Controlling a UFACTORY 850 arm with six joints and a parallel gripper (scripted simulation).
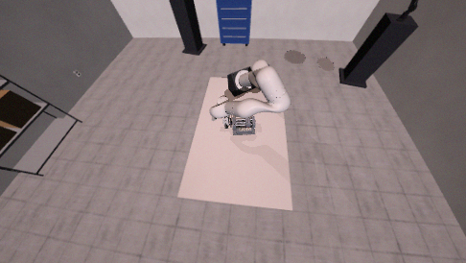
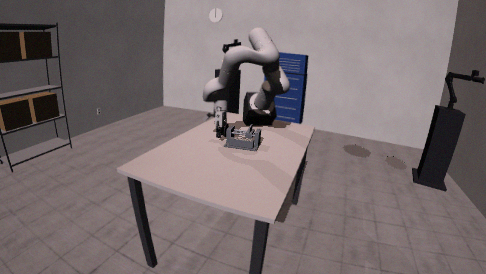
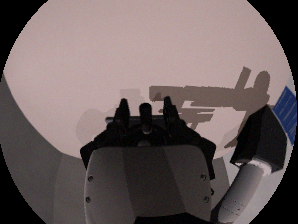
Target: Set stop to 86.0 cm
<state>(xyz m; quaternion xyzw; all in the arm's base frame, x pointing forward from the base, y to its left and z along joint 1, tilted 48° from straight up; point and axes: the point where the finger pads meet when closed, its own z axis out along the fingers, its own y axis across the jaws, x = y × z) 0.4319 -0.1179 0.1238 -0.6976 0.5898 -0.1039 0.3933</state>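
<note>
The thin dark lever lies 1 cm to the left of my hand.
</note>
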